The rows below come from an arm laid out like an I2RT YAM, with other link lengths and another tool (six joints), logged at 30 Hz.
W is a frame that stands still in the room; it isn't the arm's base.
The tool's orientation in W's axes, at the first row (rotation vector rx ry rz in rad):
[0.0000 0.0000 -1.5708]
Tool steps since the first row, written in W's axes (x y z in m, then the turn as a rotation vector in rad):
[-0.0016 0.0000 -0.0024 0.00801 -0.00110 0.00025]
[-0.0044 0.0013 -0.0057 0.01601 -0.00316 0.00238]
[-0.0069 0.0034 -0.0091 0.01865 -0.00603 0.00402]
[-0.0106 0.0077 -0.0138 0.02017 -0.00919 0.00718]
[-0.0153 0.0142 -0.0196 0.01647 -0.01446 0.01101]
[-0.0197 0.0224 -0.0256 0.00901 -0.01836 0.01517]
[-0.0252 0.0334 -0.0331 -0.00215 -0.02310 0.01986]
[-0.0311 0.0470 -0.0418 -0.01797 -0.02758 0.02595]
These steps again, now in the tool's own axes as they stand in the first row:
[0.0000 -0.0016 -0.0024 0.00110 0.00801 0.00025]
[-0.0013 -0.0044 -0.0057 0.00316 0.01601 0.00238]
[-0.0034 -0.0069 -0.0091 0.00603 0.01865 0.00402]
[-0.0077 -0.0106 -0.0138 0.00919 0.02017 0.00718]
[-0.0142 -0.0153 -0.0196 0.01446 0.01647 0.01101]
[-0.0224 -0.0197 -0.0256 0.01836 0.00901 0.01517]
[-0.0334 -0.0252 -0.0331 0.02310 -0.00215 0.01986]
[-0.0470 -0.0311 -0.0418 0.02758 -0.01797 0.02595]

